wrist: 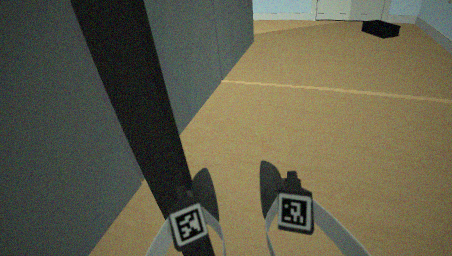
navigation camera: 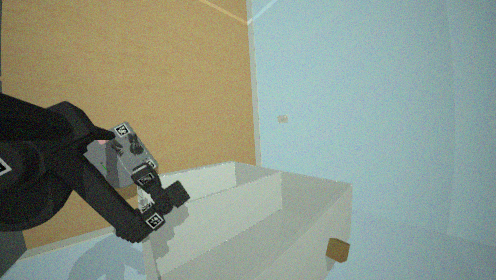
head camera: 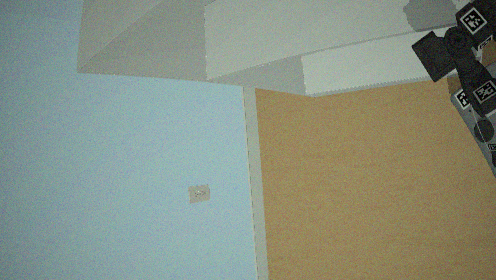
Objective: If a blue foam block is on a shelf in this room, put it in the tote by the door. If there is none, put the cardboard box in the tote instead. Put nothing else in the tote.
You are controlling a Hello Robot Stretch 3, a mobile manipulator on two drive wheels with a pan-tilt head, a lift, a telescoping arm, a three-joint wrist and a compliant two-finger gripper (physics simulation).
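Observation:
There is my gripper [navigation camera: 121, 136], and I see the gripper in the wrist view as well, my gripper [wrist: 235, 183]. A white shelf unit [head camera: 159, 46] is in the scene too, and the navigation camera view shows me the same white shelf unit [navigation camera: 314, 209].

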